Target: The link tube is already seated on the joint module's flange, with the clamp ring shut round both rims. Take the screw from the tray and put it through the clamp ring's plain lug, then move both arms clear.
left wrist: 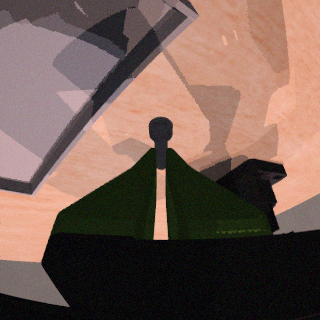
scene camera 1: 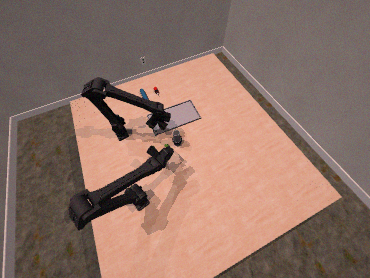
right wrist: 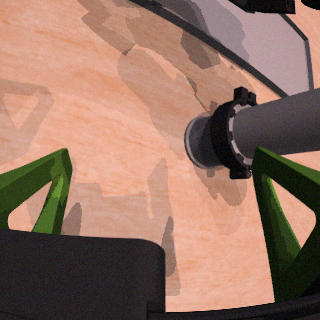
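Seen in the pictures: left gripper, fingertip midpoint: (left wrist: 160, 158) (scene camera 1: 149, 127); right gripper, fingertip midpoint: (scene camera 1: 163, 149) (right wrist: 161, 157); left arm's base at its link origin: (left wrist: 236, 182) (scene camera 1: 121, 133); right arm's base at its link origin: (scene camera 1: 140, 199).
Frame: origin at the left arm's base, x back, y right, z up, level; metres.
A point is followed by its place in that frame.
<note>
My left gripper (left wrist: 160, 158) @(x -0.216, y 0.116, z 0.060 m) is shut on the dark screw (left wrist: 161, 130) @(x -0.230, y 0.139, z 0.062 m), held by its shank with the round head beyond the fingertips. In scene camera 1 the left arm's wrist hangs near the tray's left end. The grey link tube (right wrist: 285, 125) @(x -0.318, y 0.341, z 0.126 m) (scene camera 1: 176, 133) @(x -0.341, y 0.339, z 0.160 m) sits on the joint module (right wrist: 200, 143) (scene camera 1: 177, 142), with the black clamp ring (right wrist: 221, 135) @(x -0.306, y 0.341, z 0.064 m) round the joint. Two lugs show on the ring; which is the plain one I cannot tell. My right gripper (right wrist: 161, 157) @(x -0.207, y 0.379, z 0.122 m) is open and empty, its right fingertip in front of the tube's lower edge in the right wrist view.
The tray (scene camera 1: 196, 109) @(x -0.651, y 0.149, z 0.014 m) (left wrist: 65, 143) @(x -0.246, y 0.048, z 0.011 m) (right wrist: 309, 65) @(x -0.653, y 0.109, z 0.011 m) lies beyond the joint module, beside the left gripper. A blue object (scene camera 1: 144, 94) @(x -0.341, y -0.245, z 0.039 m) and a small red object (scene camera 1: 156, 90) @(x -0.458, y -0.232, z 0.033 m) lie behind the left arm. Part of the left arm (right wrist: 265, 5) @(x -0.290, y 0.244, z 0.140 m) shows at the right wrist view's top edge.
</note>
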